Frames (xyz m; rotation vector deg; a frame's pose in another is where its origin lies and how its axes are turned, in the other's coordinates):
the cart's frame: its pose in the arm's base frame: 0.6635 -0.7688 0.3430 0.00 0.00 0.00
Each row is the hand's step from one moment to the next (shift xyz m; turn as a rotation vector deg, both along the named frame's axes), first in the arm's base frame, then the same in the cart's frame.
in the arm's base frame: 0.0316 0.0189 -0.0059 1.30 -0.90 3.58
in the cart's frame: 0.0316 0.0189 -0.0059 1.30 -0.90 3.58
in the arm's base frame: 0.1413 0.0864 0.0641 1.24 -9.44 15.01
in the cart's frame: 0.1413 0.0864 0.0641 1.24 -9.44 15.01
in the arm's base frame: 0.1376 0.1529 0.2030 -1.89 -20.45 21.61
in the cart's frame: 0.1376 0.1529 0.2030 -1.89 -20.45 21.61
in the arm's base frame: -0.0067 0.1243 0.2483 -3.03 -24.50 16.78
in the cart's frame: -0.0067 0.1243 0.2483 -3.03 -24.50 16.78
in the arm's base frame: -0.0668 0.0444 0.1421 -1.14 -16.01 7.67
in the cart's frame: -0.0668 0.0444 0.1421 -1.14 -16.01 7.67
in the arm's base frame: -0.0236 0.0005 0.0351 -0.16 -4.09 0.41
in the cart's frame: -0.0236 0.0005 0.0351 -0.16 -4.09 0.41
